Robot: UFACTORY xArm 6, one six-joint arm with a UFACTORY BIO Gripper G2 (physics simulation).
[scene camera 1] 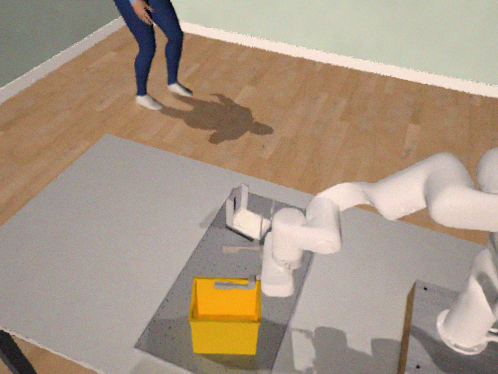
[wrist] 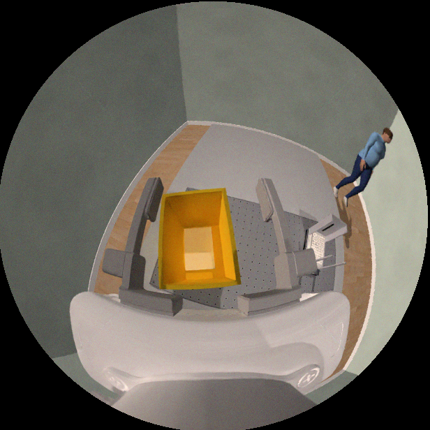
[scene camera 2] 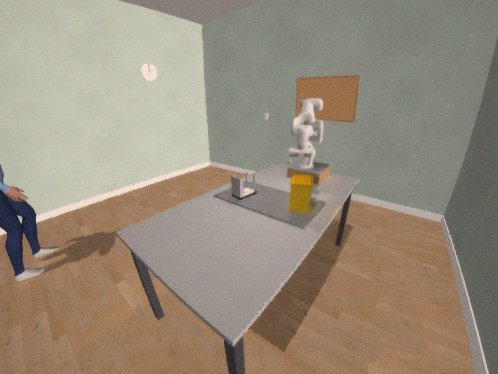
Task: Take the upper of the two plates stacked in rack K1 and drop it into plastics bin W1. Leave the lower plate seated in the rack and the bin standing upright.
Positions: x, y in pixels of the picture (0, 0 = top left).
Scene:
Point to a yellow plastics bin W1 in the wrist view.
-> At 206, 207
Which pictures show the yellow plastics bin W1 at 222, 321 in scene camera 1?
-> Scene camera 1, the wrist view and scene camera 2: all of them.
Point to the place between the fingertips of my gripper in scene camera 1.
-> At 218, 265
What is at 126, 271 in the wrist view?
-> My gripper.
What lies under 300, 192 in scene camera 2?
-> A yellow plastics bin W1.

